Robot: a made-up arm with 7 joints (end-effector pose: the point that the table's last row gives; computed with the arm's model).
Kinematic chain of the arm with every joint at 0, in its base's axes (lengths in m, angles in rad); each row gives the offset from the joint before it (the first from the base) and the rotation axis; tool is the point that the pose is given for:
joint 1: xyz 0 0 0.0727 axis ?
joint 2: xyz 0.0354 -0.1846 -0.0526 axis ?
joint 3: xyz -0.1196 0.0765 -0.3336 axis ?
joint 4: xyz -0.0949 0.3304 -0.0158 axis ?
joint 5: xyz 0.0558 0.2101 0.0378 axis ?
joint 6: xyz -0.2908 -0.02 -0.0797 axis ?
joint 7: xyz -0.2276 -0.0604 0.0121 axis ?
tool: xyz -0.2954 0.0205 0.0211
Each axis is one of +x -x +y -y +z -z.
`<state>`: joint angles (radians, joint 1 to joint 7).
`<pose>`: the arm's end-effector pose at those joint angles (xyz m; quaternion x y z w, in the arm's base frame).
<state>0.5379 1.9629 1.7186 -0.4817 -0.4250 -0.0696 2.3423</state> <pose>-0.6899 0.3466 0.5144 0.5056 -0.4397 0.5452 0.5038</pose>
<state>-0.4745 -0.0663 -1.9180 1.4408 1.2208 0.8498 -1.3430</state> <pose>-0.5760 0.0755 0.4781 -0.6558 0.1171 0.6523 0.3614</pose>
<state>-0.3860 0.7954 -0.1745 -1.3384 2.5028 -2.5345 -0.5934</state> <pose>-0.1553 0.0346 0.2032 -0.4621 0.2124 0.7638 0.3975</pose>
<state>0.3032 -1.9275 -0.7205 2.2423 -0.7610 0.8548 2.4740</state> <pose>0.1285 -0.2744 -0.1623 -0.5147 -0.0401 -0.4050 0.7546</pose>
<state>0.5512 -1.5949 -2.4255 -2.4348 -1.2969 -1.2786 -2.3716</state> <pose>0.2471 -0.4325 0.4063 0.5034 -0.0261 -0.6188 0.6025</pose>
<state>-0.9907 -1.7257 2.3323 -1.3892 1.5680 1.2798 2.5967</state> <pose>0.4382 -0.2615 -0.4460 0.0019 -0.5492 -0.6936 0.4662</pose>
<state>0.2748 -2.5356 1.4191 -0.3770 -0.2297 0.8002 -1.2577</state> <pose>1.2400 0.0302 0.7419 0.0899 0.5860 0.6523 0.4723</pose>
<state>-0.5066 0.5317 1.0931 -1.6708 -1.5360 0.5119 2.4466</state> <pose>-0.2026 0.3683 -0.0627 -0.7244 -0.5683 0.2279 0.3168</pose>
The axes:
joint 1: -x
joint 2: +y
joint 3: -x
joint 4: +z
joint 5: -y
joint 6: -z
joint 7: +y

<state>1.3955 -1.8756 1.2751 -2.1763 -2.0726 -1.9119 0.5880</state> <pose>0.7643 -0.3582 -0.0206 -0.3553 -0.3848 0.7881 0.3233</pose>
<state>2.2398 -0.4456 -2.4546 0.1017 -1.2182 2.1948 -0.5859</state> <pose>-0.4679 0.4982 0.7102 -0.7337 0.1184 -0.3202 0.5875</pose>
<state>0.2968 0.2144 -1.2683 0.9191 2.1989 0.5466 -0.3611</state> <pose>-0.0185 0.8071 0.3701 0.6204 -0.6531 -0.4308 0.0559</pose>
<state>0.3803 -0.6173 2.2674 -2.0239 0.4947 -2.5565 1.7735</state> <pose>0.4632 -0.5013 -0.4511 0.3037 -0.2038 0.9302 0.0297</pose>
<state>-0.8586 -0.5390 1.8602 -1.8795 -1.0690 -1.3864 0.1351</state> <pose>0.0998 0.8736 -0.6200 0.0708 -0.2425 -0.3478 0.9029</pose>
